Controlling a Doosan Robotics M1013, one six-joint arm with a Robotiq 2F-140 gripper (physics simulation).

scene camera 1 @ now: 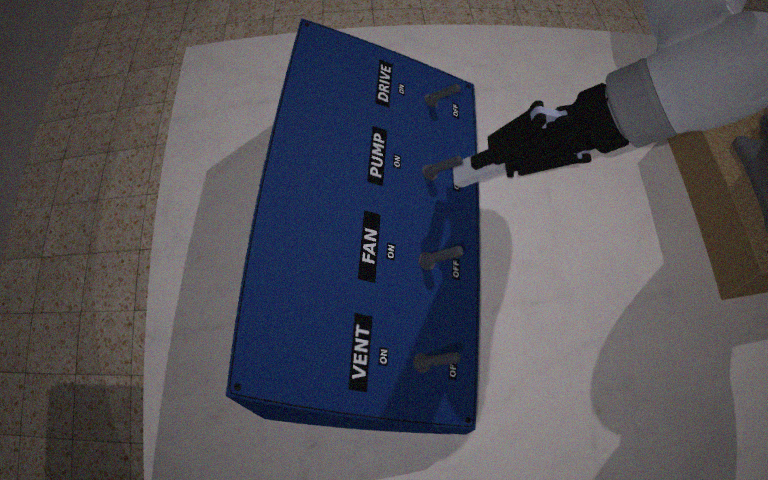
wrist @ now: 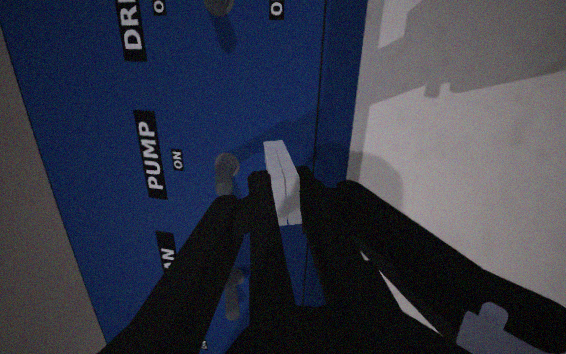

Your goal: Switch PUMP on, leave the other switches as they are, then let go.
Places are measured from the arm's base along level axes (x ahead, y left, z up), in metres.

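Where they show: gripper, fingertip midpoint: (scene camera 1: 457, 175) (wrist: 274, 159).
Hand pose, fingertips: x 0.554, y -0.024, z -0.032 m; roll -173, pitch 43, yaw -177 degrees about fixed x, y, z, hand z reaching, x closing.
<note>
After its pixels a point has its place.
The blue switch panel (scene camera 1: 317, 226) @[x 0.722, y 0.085, z 0.043 m] (wrist: 85, 125) @[x 0.711, y -0.054, z 0.044 m] carries four levers. The PUMP lever (scene camera 1: 442, 168) @[x 0.578, y -0.012, z 0.004 m] (wrist: 226, 172) @[x 0.569, y -0.021, z 0.005 m] leans toward its OFF side, like the DRIVE lever (scene camera 1: 442, 96) @[x 0.567, y -0.131, z 0.002 m], the FAN lever (scene camera 1: 441, 256) @[x 0.588, y 0.106, z 0.008 m] and the VENT lever (scene camera 1: 437, 361) @[x 0.599, y 0.225, z 0.008 m]. My gripper (scene camera 1: 461, 173) @[x 0.554, y -0.024, z -0.032 m] (wrist: 274, 159) @[x 0.554, y -0.024, z -0.032 m] is shut with nothing between its fingertips. The tips are at the OFF side of the PUMP lever, very close to its free end in the scene view, and they cover most of the PUMP OFF label. Whether they touch the lever cannot be told. In the wrist view the lever stands left of the tips.
The panel rests on a pale table top (scene camera 1: 566, 237) @[x 0.387, y 0.030, z -0.108 m] (wrist: 475, 175) @[x 0.423, y -0.011, z -0.108 m]. The arm (scene camera 1: 707, 73) @[x 0.344, y 0.031, z 0.252 m] reaches in from the right. A brown wooden object (scene camera 1: 702, 215) @[x 0.135, y 0.004, z -0.089 m] stands at the right edge of the scene view. The DRIVE and FAN levers stand on either side of the PUMP lever.
</note>
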